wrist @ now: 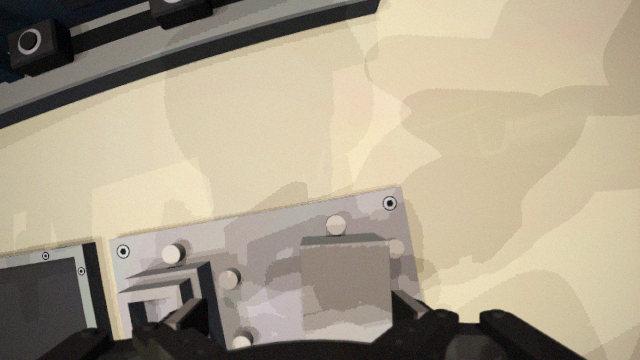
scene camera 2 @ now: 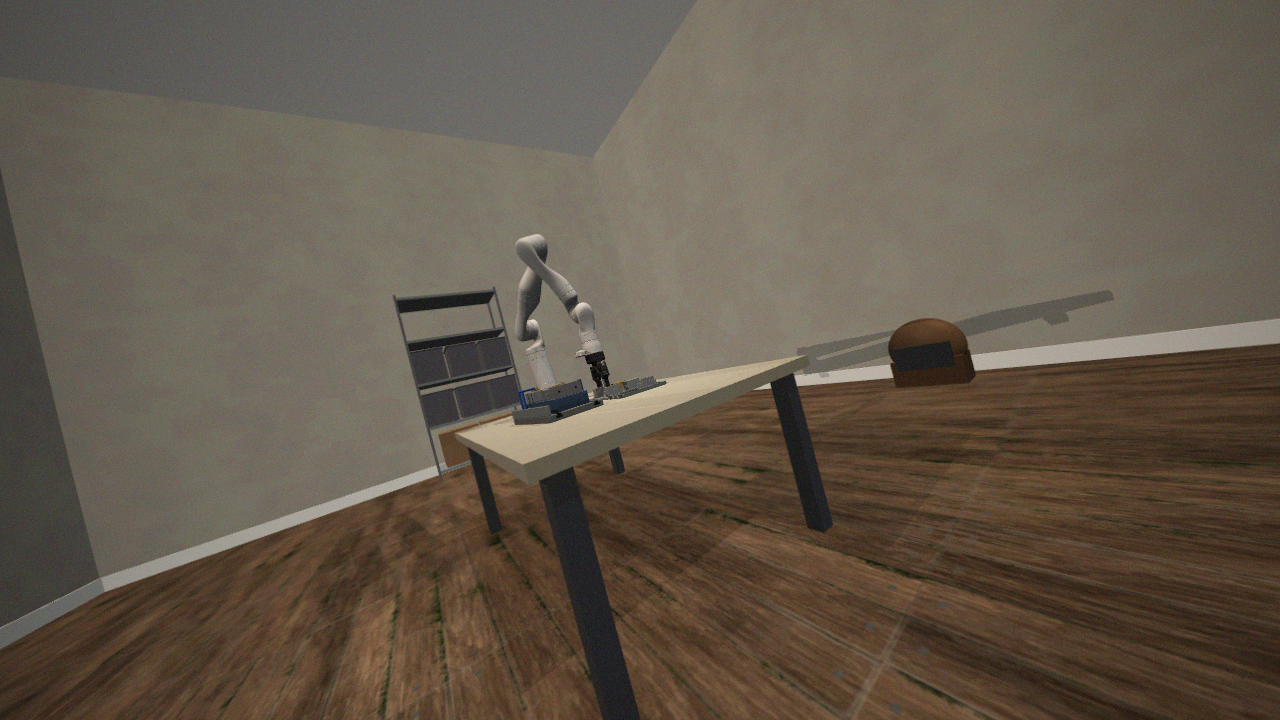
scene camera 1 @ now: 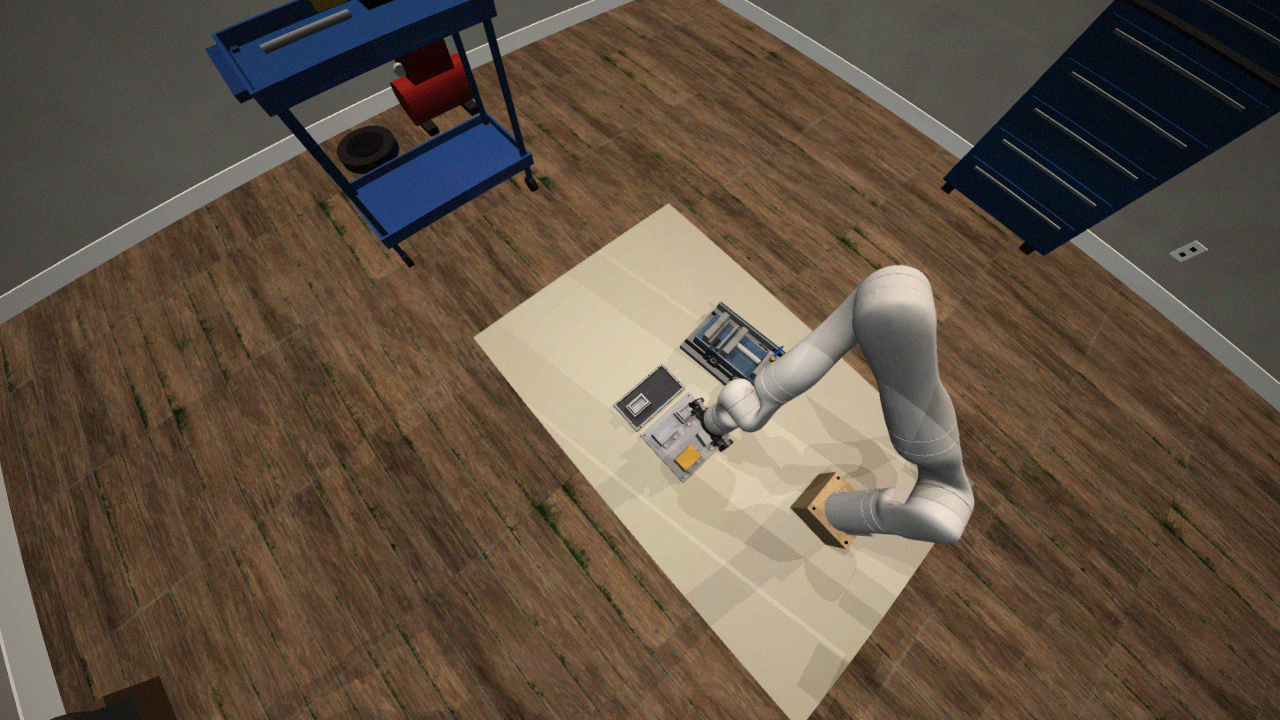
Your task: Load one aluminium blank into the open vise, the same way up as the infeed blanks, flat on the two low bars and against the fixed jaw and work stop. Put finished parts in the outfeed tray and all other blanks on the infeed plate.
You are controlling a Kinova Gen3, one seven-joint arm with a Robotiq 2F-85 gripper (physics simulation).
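Pixels of known places: gripper, fingertip midpoint: [wrist: 298,316] [scene camera 2: 604,389]; arm's base, link origin: [scene camera 2: 548,387] [scene camera 1: 841,511].
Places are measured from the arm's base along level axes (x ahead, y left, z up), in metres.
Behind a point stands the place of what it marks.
My gripper [scene camera 1: 707,427] {x 0.377, y 0.105, z -0.064 m} [scene camera 2: 600,383] {x 0.377, y 0.105, z -0.064 m} [wrist: 298,316] {x 0.377, y 0.105, z -0.064 m} is open and empty over the infeed plate [scene camera 1: 662,454] {x 0.396, y 0.234, z -0.089 m} [wrist: 280,220] {x 0.381, y 0.060, z -0.089 m}. In the wrist view a plain grey blank [wrist: 345,285] {x 0.353, y 0.091, z -0.053 m} lies on the plate between the finger lines, its near end hidden by the gripper. The right finger shows at its right side; the left finger overlaps a stepped grey part with a rectangular pocket facing up [scene camera 1: 682,413] {x 0.444, y 0.120, z -0.068 m} [wrist: 197,285] {x 0.424, y 0.085, z -0.068 m}. Another grey part [scene camera 1: 665,436] {x 0.426, y 0.202, z -0.053 m} and a yellow block [scene camera 1: 687,458] {x 0.345, y 0.196, z -0.053 m} lie on the plate. A pocketed part [scene camera 1: 637,404] {x 0.544, y 0.200, z -0.070 m} lies in the outfeed tray [scene camera 1: 660,386] {x 0.546, y 0.110, z -0.091 m} [wrist: 84,290] {x 0.499, y 0.084, z -0.085 m}. The vise [scene camera 1: 726,342] {x 0.514, y -0.114, z -0.037 m} [scene camera 2: 554,404] {x 0.584, y -0.166, z -0.052 m} stands behind; its jaw contents are unclear.
Round locating pins [wrist: 336,225] {x 0.352, y 0.066, z -0.081 m} [wrist: 173,254] {x 0.440, y 0.069, z -0.081 m} stand up from the plate around the parts. The vise's base edge [wrist: 165,57] {x 0.433, y -0.040, z -0.081 m} crosses the top left of the wrist view. The robot's wooden base block [scene camera 1: 816,512] {x 0.043, y 0.052, z 0.004 m} stands on the table [scene camera 1: 572,340] {x 0.827, y 0.220, z -0.097 m} [scene camera 2: 644,420] {x 1.043, y -0.147, z -0.102 m}.
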